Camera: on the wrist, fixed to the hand. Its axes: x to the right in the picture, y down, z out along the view.
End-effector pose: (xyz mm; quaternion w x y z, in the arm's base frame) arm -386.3 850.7 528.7 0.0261 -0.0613 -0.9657 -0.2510
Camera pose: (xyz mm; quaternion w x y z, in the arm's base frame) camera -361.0 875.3 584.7 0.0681 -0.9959 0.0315 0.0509
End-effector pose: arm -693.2 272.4 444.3 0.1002 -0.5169 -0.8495 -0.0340
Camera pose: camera -634.5 274.7 474.8 0.1130 0.8488 -0.4716 -0.2106
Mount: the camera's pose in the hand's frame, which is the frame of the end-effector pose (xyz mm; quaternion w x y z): -17.9 51.6 -37.4 0.0196 0.0194 -0.1865 0.9821
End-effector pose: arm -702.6 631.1 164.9 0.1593 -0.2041 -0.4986 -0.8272
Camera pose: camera -669.7 575.6 179.5 0.7265 -0.6449 0.1449 0.1880
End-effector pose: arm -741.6 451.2 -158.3 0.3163 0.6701 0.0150 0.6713
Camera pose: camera -798.2 417.1 -155.1 0.6633 -0.1592 0.7038 -0.1985
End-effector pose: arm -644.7 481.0 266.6 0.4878 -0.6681 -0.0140 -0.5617
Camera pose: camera -649.6 438.5 216.1 0.5715 -0.1221 0.5540 0.5929
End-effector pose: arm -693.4 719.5 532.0 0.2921 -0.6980 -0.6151 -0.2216
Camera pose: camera -643.1 677.3 540.4 0.1222 -0.6534 0.6147 0.4246
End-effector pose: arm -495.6 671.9 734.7 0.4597 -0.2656 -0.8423 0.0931
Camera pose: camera -438.3 702.5 722.0 0.2344 0.8061 -0.1604 -0.5192
